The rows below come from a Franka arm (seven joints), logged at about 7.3 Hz.
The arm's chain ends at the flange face. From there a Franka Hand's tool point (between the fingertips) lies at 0.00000 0.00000 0.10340 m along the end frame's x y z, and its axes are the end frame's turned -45 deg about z.
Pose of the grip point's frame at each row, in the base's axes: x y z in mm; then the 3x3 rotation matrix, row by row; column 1 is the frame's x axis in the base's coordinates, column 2 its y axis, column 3 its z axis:
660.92, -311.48, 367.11; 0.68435, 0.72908, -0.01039; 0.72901, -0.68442, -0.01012; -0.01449, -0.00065, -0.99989
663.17, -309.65, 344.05; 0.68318, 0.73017, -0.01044; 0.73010, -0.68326, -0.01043; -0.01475, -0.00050, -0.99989
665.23, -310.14, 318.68; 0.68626, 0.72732, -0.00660; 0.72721, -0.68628, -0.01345; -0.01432, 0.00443, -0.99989
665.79, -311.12, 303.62; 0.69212, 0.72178, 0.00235; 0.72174, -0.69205, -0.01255; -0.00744, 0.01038, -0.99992
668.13, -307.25, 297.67; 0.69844, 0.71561, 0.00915; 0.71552, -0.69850, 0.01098; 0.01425, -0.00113, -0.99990
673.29, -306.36, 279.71; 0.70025, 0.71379, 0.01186; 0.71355, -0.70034, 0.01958; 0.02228, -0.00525, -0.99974
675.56, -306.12, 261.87; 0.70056, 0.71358, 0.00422; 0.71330, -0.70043, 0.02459; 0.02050, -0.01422, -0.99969
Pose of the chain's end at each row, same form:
661.99, -310.43, 470.50; 0.99945, 0.03163, -0.01039; 0.03153, -0.99945, -0.01012; -0.01071, 0.00979, -0.99989
664.25, -308.57, 447.44; 0.99939, 0.03323, -0.01044; 0.03312, -0.99940, -0.01043; -0.01078, 0.01008, -0.99989
665.91, -308.75, 422.07; 0.99955, 0.02903, -0.00660; 0.02894, -0.99949, -0.01345; -0.00699, 0.01326, -0.99989
665.55, -309.82, 407.01; 0.99978, 0.02097, 0.00235; 0.02099, -0.99970, -0.01255; 0.00208, 0.01260, -0.99992
667.18, -308.39, 401.06; 0.99988, 0.01214, 0.00915; 0.01203, -0.99986, 0.01098; 0.00928, -0.01088, -0.99990
672.06, -308.38, 383.08; 0.99988, 0.00957, 0.01186; 0.00934, -0.99977, 0.01958; 0.01204, -0.01947, -0.99974
675.12, -308.66, 365.24; 0.99995, 0.00921, 0.00422; 0.00910, -0.99966, 0.02459; 0.00444, -0.02455, -0.99969

